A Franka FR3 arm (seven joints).
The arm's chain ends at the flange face. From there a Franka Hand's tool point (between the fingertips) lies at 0.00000 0.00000 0.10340 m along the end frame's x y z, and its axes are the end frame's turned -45 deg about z.
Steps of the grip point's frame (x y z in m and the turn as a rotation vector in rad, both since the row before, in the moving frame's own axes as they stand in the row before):
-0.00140 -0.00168 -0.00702 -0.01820 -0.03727 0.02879
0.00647 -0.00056 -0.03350 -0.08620 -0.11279 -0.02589
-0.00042 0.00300 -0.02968 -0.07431 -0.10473 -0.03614
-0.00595 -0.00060 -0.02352 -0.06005 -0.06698 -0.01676
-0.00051 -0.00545 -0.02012 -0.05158 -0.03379 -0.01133
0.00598 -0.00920 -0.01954 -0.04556 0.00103 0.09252
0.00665 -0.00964 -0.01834 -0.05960 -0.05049 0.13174
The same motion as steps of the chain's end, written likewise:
-0.00073 -0.00423 -0.00693 -0.03922 -0.01348 0.02879
0.00593 -0.01949 -0.03246 -0.14071 -0.01880 -0.02589
0.00381 -0.01067 -0.02883 -0.12660 -0.02151 -0.03614
-0.00420 -0.00550 -0.02310 -0.08982 -0.00490 -0.01676
-0.00555 -0.00972 -0.01992 -0.06037 0.01258 -0.01133
-0.00553 -0.01414 -0.01943 -0.03149 0.03294 0.09252
-0.00225 -0.01958 -0.01803 -0.07785 0.00644 0.13174

